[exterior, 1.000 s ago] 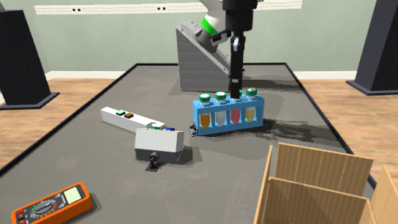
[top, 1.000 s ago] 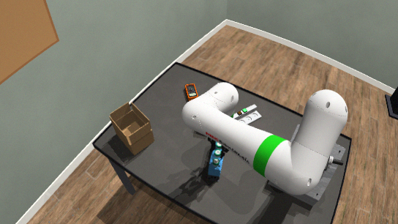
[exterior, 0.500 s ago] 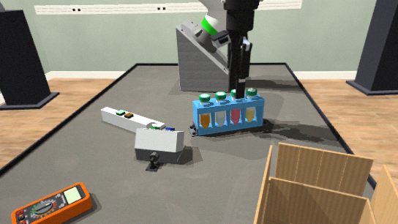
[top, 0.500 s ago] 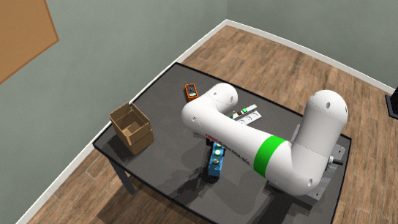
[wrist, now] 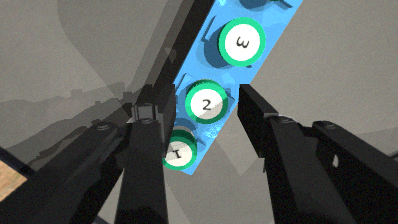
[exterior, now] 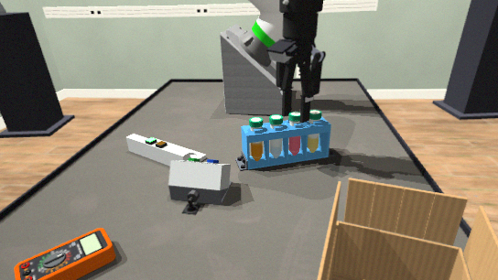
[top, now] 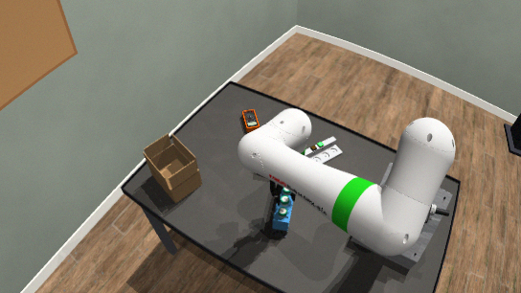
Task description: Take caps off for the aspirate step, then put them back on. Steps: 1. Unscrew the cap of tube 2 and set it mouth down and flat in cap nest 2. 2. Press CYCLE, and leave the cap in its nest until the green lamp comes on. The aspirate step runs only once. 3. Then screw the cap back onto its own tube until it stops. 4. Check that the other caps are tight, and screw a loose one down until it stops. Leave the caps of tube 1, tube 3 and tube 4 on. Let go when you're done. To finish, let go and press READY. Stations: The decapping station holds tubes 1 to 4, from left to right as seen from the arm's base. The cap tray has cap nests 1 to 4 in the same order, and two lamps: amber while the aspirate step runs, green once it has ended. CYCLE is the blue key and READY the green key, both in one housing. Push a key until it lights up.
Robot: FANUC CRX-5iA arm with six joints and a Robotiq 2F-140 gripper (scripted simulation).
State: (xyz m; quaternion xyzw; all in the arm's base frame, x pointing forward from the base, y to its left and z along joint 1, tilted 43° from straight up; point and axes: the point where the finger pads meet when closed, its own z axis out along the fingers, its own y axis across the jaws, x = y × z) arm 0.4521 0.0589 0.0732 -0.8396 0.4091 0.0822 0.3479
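Now: hand 3 cm above the cap 2. The rest, counted from my hand: cap 1 (1 cm behind, 5 cm to the left, 3 cm below); cap 4 (2 cm ahead, 10 cm to the right, 3 cm below); cap 3 (1 cm ahead, 5 cm to the right, 3 cm below).
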